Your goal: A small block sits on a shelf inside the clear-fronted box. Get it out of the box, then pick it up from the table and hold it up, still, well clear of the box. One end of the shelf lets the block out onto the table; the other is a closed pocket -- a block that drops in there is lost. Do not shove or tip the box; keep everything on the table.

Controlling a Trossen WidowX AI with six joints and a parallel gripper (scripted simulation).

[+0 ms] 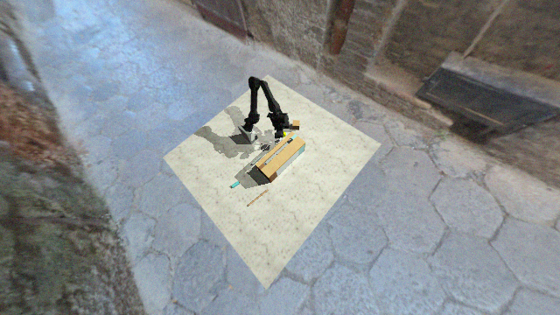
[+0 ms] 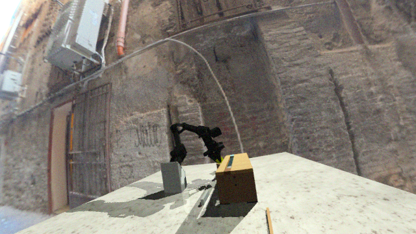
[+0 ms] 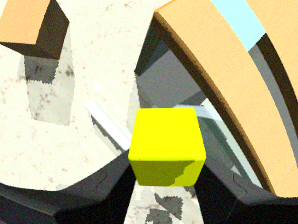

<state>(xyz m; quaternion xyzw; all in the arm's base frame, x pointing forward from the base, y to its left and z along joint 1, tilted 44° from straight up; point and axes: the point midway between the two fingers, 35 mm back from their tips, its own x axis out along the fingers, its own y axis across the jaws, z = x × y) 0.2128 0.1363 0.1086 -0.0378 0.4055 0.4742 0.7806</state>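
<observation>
Now: gripper tip 10 mm to the right of the yellow block and 10 mm below it. Also, from my gripper tip: thin stick: 230 mm ahead, 440 mm to the right, 100 mm below; brown block: 40 mm behind, 180 mm to the left, 70 mm below; clear-fronted box: 80 mm ahead, 120 mm to the right, 40 mm below.
</observation>
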